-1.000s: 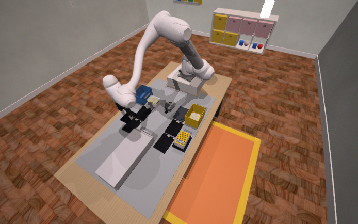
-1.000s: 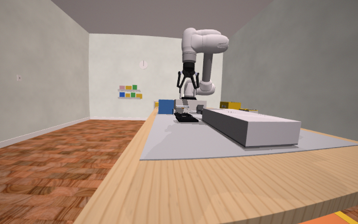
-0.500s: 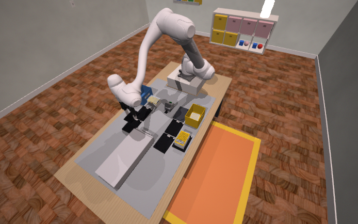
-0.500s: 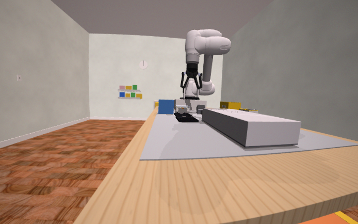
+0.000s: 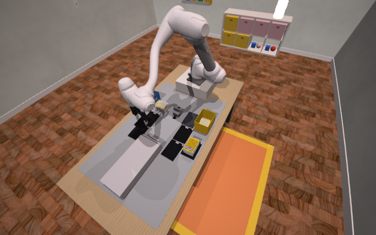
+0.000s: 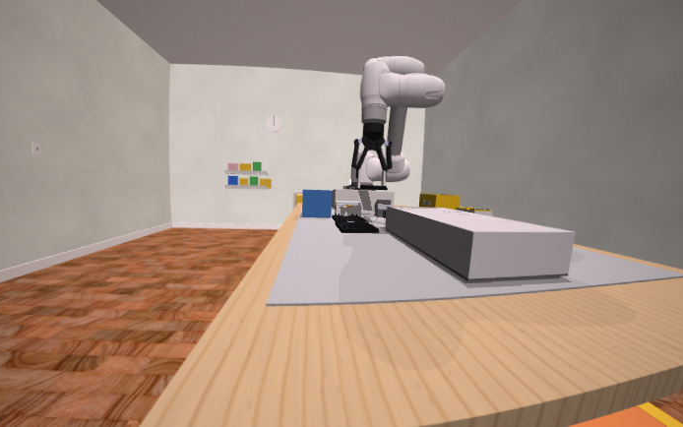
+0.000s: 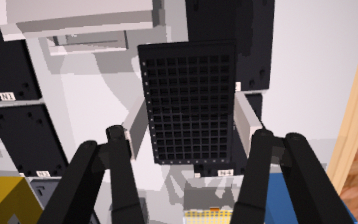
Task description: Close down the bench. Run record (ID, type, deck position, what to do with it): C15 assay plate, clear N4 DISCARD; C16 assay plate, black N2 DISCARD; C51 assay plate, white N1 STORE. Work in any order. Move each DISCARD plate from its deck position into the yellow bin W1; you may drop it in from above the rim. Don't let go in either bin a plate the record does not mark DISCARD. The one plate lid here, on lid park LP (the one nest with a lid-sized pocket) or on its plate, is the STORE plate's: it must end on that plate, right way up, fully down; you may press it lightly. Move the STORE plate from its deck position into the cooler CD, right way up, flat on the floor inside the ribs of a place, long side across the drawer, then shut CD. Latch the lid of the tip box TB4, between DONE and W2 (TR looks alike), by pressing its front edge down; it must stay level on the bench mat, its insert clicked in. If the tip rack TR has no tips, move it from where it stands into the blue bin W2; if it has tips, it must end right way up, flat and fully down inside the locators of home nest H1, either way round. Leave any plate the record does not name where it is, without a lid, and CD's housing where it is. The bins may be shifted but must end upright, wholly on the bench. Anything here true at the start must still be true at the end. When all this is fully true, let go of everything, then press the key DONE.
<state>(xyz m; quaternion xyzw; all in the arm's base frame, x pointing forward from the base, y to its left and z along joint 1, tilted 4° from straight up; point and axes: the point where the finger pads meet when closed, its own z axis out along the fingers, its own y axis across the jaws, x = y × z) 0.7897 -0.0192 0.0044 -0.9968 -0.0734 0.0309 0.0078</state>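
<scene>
The yellow bin W1 is 37 cm behind my hand, 40 cm to the left of it and 13 cm below it. Round my hand: plate lid: 14 cm ahead, 16 cm to the left, 14 cm below; then black nest N4: 12 cm behind, 7 cm to the right, 16 cm below; then black assay plate: 2 cm below.
</scene>
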